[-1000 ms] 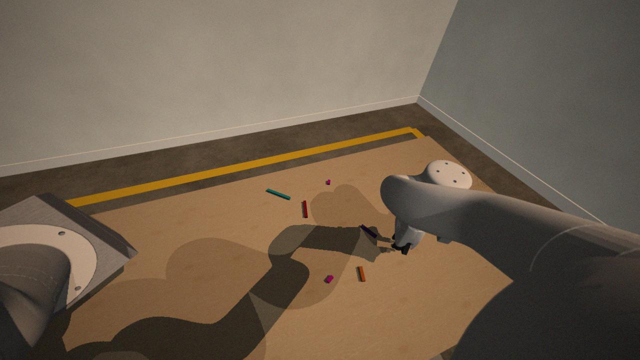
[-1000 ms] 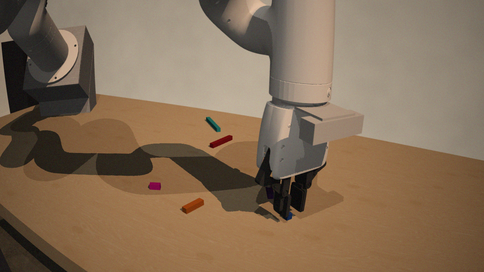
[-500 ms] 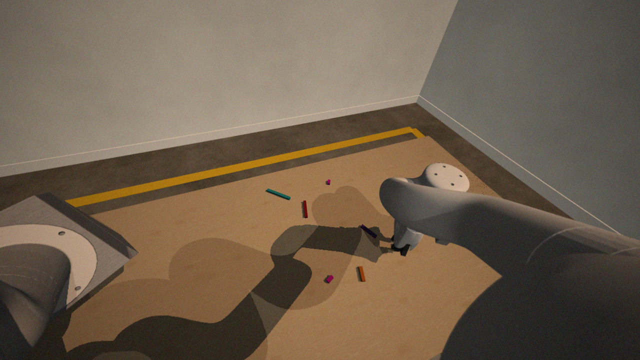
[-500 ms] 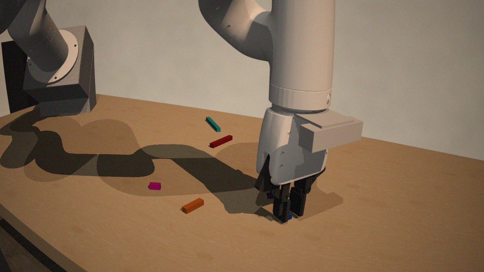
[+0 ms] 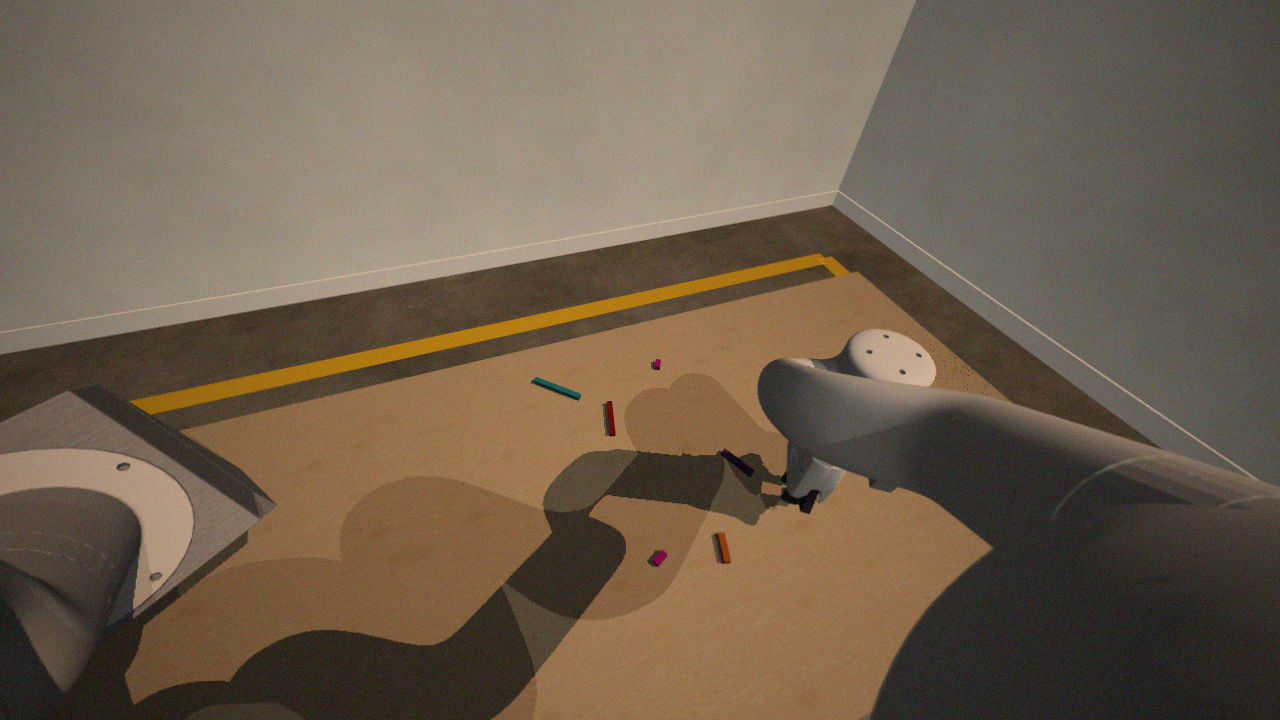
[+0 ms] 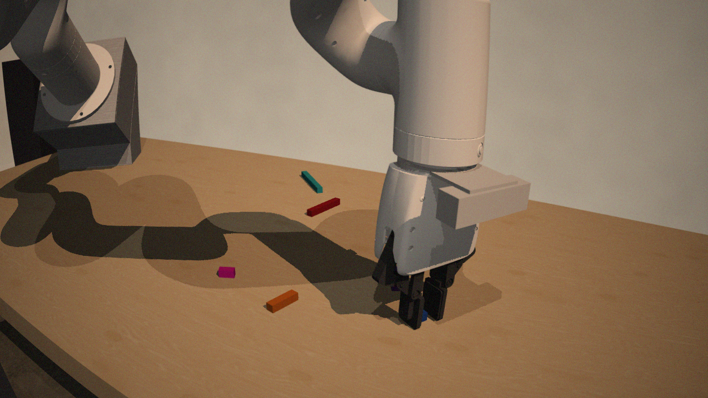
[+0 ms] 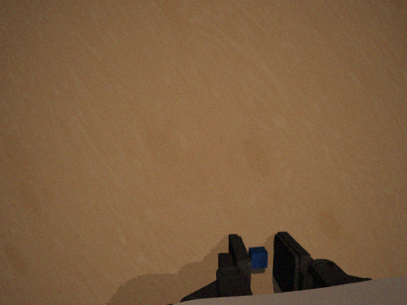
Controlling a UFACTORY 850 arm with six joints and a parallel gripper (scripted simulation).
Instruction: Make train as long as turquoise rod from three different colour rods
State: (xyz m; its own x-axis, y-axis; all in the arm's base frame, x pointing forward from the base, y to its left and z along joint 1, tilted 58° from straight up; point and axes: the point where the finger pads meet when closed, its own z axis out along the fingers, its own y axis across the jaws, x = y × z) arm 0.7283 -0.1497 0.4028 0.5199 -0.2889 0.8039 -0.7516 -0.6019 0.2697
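The blue rod lies 20 mm below my hand. Round my hand: orange rod: 150 mm behind, 20 mm below, 10 mm to the left; then purple rod: 90 mm to the left, 30 mm behind, 20 mm below; then red rod: 300 mm to the left, 140 mm behind, 20 mm below.
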